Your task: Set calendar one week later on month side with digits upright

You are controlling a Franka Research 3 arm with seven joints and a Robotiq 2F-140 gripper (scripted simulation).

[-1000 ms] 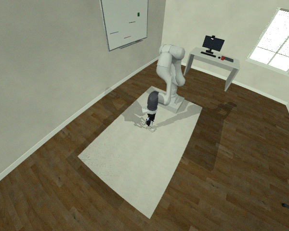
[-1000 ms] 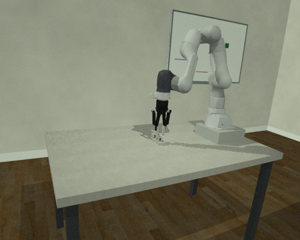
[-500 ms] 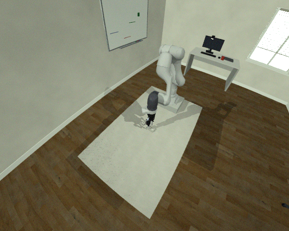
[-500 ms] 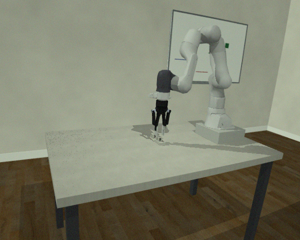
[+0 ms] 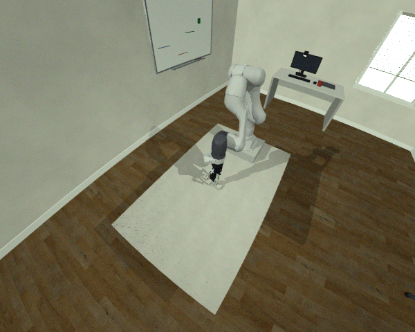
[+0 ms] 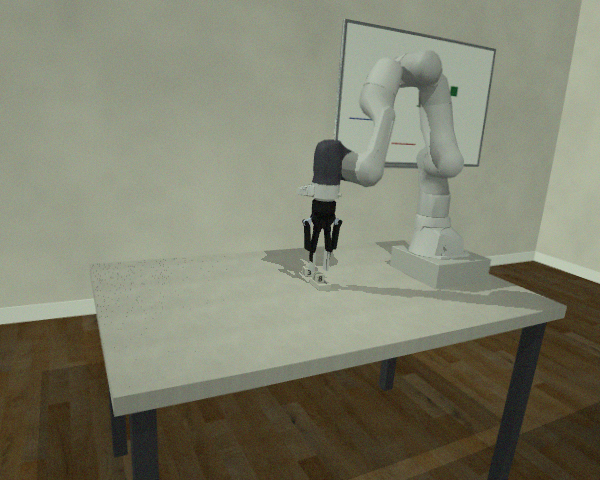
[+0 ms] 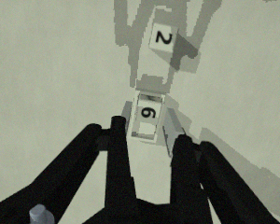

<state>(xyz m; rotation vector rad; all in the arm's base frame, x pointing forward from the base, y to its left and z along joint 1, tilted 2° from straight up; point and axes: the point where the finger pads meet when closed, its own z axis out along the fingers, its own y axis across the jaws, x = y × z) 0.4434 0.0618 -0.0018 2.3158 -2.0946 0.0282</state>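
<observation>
Right now my hand is 6 cm above the date cube. Round my hand: white tray (7 cm below, 2 cm to the left).
</observation>
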